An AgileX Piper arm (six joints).
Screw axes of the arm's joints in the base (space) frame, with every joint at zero. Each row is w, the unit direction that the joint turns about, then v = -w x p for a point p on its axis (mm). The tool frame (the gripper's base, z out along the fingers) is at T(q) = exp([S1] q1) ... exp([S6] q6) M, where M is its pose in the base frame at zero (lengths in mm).
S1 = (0, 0, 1, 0.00, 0.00, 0.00)
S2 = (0, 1, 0, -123.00, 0.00, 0.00)
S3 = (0, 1, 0, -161.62, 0.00, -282.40)
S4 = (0.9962, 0, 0.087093, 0.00, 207.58, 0.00)
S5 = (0, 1, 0, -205.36, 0.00, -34.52)
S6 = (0.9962, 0, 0.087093, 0.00, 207.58, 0.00)
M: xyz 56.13 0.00 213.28 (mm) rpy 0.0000 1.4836 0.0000 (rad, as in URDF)
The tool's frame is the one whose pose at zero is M.
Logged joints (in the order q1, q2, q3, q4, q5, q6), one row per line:
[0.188 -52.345 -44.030 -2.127 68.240 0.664]
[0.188 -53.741 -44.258 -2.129 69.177 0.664]
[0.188 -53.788 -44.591 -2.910 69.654 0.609]
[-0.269 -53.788 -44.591 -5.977 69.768 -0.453]
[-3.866 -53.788 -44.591 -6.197 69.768 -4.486]
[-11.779 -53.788 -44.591 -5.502 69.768 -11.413]
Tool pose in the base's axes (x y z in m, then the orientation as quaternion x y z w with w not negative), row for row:
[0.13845 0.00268 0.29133 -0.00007 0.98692 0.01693 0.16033]
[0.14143 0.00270 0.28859 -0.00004 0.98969 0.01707 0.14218]
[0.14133 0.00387 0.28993 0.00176 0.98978 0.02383 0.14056]
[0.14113 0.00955 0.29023 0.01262 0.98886 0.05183 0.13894]
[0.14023 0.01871 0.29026 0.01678 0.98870 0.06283 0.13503]
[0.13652 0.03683 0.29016 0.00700 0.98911 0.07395 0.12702]
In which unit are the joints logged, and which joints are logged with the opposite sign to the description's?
The joints are logged in degrees. Opposite sign: q1, q2, q4, q6.
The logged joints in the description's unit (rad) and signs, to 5 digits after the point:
[-0.00328 0.91359 -0.76847 0.03712 1.19101 -0.01159]
[-0.00328 0.93796 -0.77245 0.03716 1.20737 -0.01159]
[-0.00328 0.93878 -0.77826 0.05079 1.21569 -0.01063]
[0.00469 0.93878 -0.77826 0.10432 1.21768 0.00791]
[0.06747 0.93878 -0.77826 0.10816 1.21768 0.07830]
[0.20558 0.93878 -0.77826 0.09603 1.21768 0.19919]

